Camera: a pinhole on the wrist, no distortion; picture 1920 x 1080 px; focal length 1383.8 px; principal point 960.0 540.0 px. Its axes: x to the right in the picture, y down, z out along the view. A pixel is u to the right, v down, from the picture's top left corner.
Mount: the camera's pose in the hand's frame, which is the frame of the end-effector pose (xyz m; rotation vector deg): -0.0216 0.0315 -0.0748 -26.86 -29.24 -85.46
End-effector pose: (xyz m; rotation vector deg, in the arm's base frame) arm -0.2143 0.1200 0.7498 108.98 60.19 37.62
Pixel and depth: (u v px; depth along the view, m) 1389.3 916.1 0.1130
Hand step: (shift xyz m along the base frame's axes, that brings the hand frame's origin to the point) 0.0607 -0.0313 0.0417
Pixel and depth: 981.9 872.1 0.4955
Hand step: 0.4250 -0.1633 0.1101
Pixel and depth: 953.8 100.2 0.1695
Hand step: 0.0587 -0.1330 0.0775
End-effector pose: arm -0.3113 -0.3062 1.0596 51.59 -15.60 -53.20
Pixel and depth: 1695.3 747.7 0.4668
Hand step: -0.1688 -0.2473 0.3542
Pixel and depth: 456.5 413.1 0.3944
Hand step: 0.0849 0.0741 0.4010
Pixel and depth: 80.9 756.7 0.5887
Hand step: 0.3172 0.0519 0.6309
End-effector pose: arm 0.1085 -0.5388 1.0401 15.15 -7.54 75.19
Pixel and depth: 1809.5 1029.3 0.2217
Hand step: -0.0288 0.0112 0.1979
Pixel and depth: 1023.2 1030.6 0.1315
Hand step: -0.0943 0.0343 0.0521
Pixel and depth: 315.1 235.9 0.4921
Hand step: -0.5130 -0.0724 0.2027
